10 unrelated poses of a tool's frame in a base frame.
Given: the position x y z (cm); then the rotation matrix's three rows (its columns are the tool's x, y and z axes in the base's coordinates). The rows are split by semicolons.
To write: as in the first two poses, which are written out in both.
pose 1, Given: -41.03 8.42 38.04; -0.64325 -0.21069 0.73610; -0.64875 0.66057 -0.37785; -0.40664 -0.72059 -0.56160
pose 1, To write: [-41.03 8.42 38.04 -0.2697 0.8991 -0.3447 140.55]
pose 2, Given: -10.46 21.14 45.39; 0.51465 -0.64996 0.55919; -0.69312 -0.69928 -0.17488; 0.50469 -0.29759 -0.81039
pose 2, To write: [-10.46 21.14 45.39 -0.8701 0.3864 -0.3061 175.96]
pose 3, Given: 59.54 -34.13 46.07; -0.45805 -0.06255 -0.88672; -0.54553 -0.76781 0.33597; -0.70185 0.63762 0.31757
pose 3, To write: [59.54 -34.13 46.07 0.5039 -0.3088 -0.8067 162.58]
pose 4, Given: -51.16 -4.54 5.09; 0.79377 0.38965 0.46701; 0.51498 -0.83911 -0.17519; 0.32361 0.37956 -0.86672
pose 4, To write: [-51.16 -4.54 5.09 0.9458 0.2445 0.2137 162.95]
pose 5, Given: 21.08 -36.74 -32.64; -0.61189 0.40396 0.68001; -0.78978 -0.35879 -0.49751; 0.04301 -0.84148 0.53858
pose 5, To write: [21.08 -36.74 -32.64 -0.2464 0.4563 -0.8551 135.73]
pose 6, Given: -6.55 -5.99 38.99; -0.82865 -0.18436 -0.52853; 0.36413 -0.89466 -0.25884; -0.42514 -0.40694 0.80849
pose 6, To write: [-6.55 -5.99 38.99 -0.2565 -0.1791 0.9498 163.22]
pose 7, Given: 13.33 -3.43 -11.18; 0.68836 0.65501 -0.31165; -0.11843 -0.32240 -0.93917; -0.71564 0.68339 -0.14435
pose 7, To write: [13.33 -3.43 -11.18 0.8807 0.2193 -0.4198 112.90]
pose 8, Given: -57.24 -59.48 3.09; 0.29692 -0.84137 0.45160; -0.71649 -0.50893 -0.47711; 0.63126 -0.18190 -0.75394
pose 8, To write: [-57.24 -59.48 3.09 0.8034 -0.4889 0.3399 169.41]
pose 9, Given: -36.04 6.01 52.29; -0.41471 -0.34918 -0.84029; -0.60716 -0.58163 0.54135; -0.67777 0.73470 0.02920
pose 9, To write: [-36.04 6.01 52.29 0.5355 -0.4501 -0.7145 169.60]
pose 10, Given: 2.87 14.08 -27.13; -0.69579 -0.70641 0.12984; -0.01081 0.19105 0.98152; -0.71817 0.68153 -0.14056
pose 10, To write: [2.87 14.08 -27.13 -0.2638 0.7458 0.6117 145.35]
